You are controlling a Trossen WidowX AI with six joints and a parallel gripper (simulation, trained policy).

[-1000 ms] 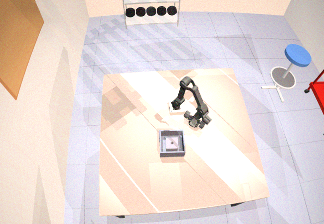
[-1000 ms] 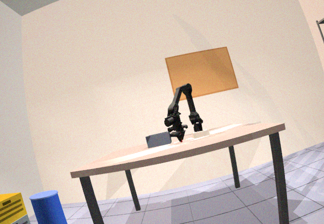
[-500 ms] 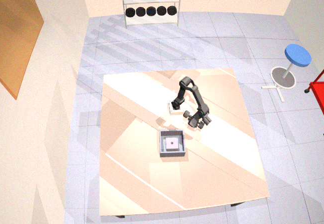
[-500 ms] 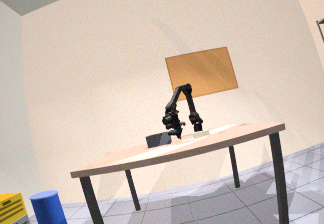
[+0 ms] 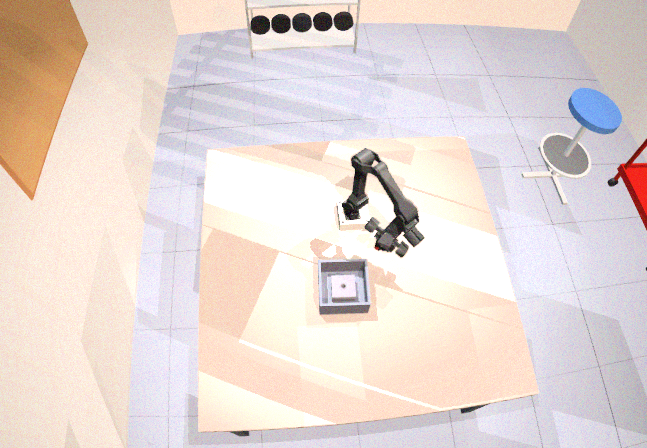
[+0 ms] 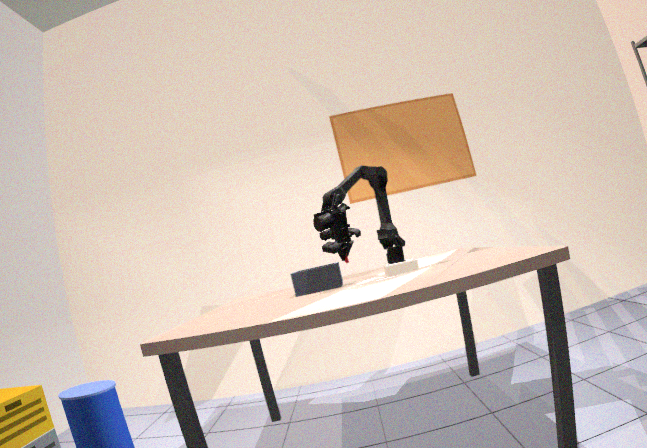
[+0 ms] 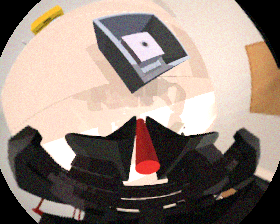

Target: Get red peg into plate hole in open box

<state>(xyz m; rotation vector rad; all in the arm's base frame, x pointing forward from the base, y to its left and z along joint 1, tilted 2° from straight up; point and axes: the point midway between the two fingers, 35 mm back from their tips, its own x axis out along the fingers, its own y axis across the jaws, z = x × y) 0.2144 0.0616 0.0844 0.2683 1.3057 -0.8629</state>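
Right now my gripper tip is 150 mm to the left of the pale plate, 110 mm short of it and 60 mm above it. The rest, counted from my gripper tip: red peg: 30 mm above, 10 mm to the left; then grey box: 150 mm to the right, 110 mm ahead, 80 mm below.
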